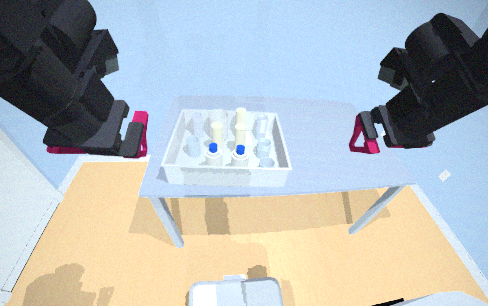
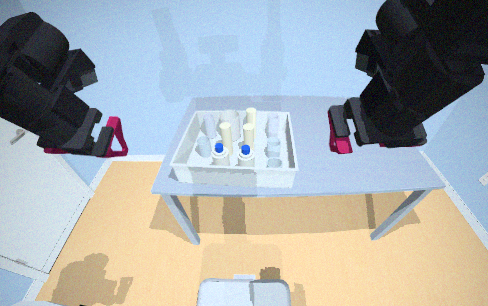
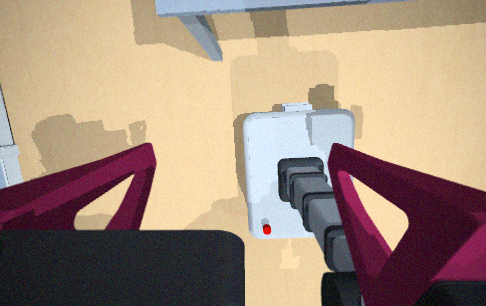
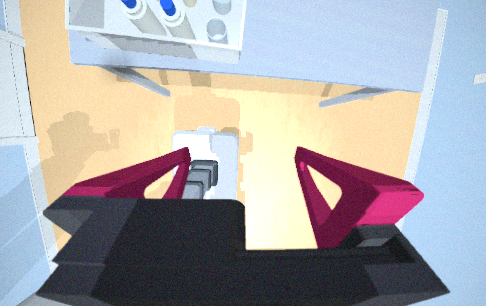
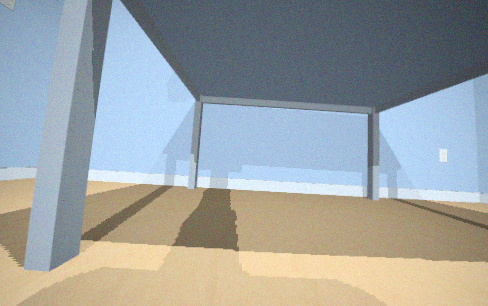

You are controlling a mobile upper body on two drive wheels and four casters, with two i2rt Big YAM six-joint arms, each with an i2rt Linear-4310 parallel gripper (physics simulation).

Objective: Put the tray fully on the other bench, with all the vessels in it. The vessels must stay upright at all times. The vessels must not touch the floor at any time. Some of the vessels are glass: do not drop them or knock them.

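Places are measured from the left arm's base along level axes (x ahead, y left, z up), in centimetres.
Pixels of known places: left gripper, fingertip midpoint: (image 1: 119, 151) (image 2: 106, 151) (image 3: 242, 152); right gripper, fingertip midpoint: (image 1: 369, 146) (image 2: 355, 145) (image 4: 242, 152).
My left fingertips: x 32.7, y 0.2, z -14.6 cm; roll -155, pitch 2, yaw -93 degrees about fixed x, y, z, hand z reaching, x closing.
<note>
Behind a point stands the place of what it marks.
The white tray (image 1: 225, 177) @[x 62.6, y -18.5, z -58.6 cm] (image 2: 235, 177) @[x 62.5, y -20.2, z -58.6 cm] (image 4: 220, 54) @[x 61.3, y -38.7, z -58.1 cm] rests on the left part of a grey bench (image 1: 340, 167) @[x 71.7, y -81.2, z -64.8 cm] (image 2: 350, 175) @[x 67.2, y -76.2, z -64.8 cm] (image 4: 320, 45) @[x 71.3, y -78.7, z -64.8 cm]. In it stand two blue-capped white bottles, one at left (image 1: 213, 157) @[x 66.6, y -13.6, z -50.3 cm] (image 2: 220, 158) @[x 66.4, y -14.2, z -50.8 cm] and one at right (image 1: 240, 158) @[x 65.6, y -24.7, z -50.1 cm] (image 2: 245, 159) @[x 65.2, y -24.7, z -50.3 cm], several upright cream cylinders, including a front-left one (image 1: 216, 134) @[x 81.5, y -14.7, z -50.2 cm] (image 2: 226, 135) @[x 81.5, y -15.4, z -50.7 cm], and several clear vessels, including a beaker (image 1: 193, 146) @[x 80.6, y -3.4, z -56.7 cm] (image 2: 204, 146) @[x 80.8, y -3.8, z -56.8 cm]. My left gripper (image 1: 102, 145) (image 2: 85, 146) (image 3: 242, 152) @[x 32.7, y 0.2, z -14.6 cm] is open, left of the tray. My right gripper (image 1: 385, 144) (image 2: 367, 142) @[x 33.2, y -45.6, z -14.3 cm] (image 4: 242, 152) @[x 33.2, y -45.6, z -14.3 cm] is open, well right of it. Neither touches the tray. No second bench shows.
My white base (image 1: 205, 295) @[x 23.9, y -5.7, z -115.0 cm] (image 2: 215, 295) @[x 22.3, y -6.8, z -115.0 cm] (image 3: 265, 145) @[x 17.1, y -6.5, z -115.0 cm] stands on the wooden floor, in front of the bench. Bench legs (image 1: 167, 222) @[x 60.8, y 15.3, z -97.4 cm] (image 2: 182, 220) @[x 60.8, y 14.9, z -98.5 cm] (image 5: 60, 140) @[x 60.8, y 14.7, z -115.8 cm] stand at the corners. A blue wall rises behind the bench. A white door (image 2: 40, 195) @[x 68.2, y 139.9, z -93.9 cm] is at the left.
</note>
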